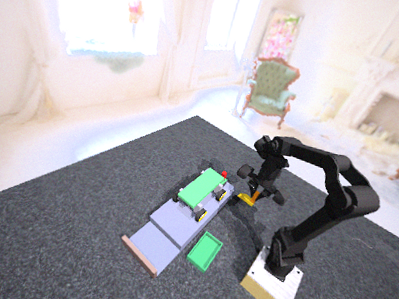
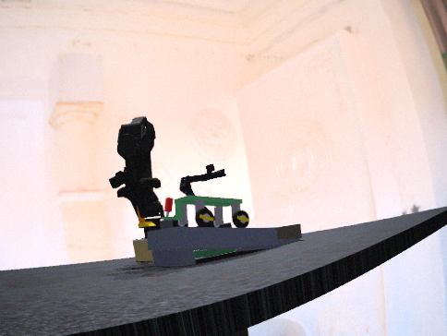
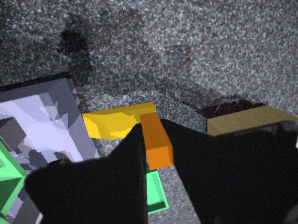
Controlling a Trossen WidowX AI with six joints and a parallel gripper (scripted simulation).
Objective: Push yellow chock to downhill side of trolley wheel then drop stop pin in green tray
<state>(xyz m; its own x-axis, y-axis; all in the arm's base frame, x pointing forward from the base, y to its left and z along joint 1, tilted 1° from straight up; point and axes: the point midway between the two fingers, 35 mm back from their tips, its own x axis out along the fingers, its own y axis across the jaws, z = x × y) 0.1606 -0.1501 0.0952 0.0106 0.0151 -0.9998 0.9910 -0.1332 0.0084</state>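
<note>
The yellow chock lies 20 mm ahead of my gripper tip and 10 mm below it. From my gripper tip the other things lie so: green trolley (170 mm ahead, 100 mm to the left, 20 mm below); red-headed stop pin (140 mm ahead, 10 mm to the right); ramp (170 mm ahead, 110 mm to the left, 90 mm below).
</note>
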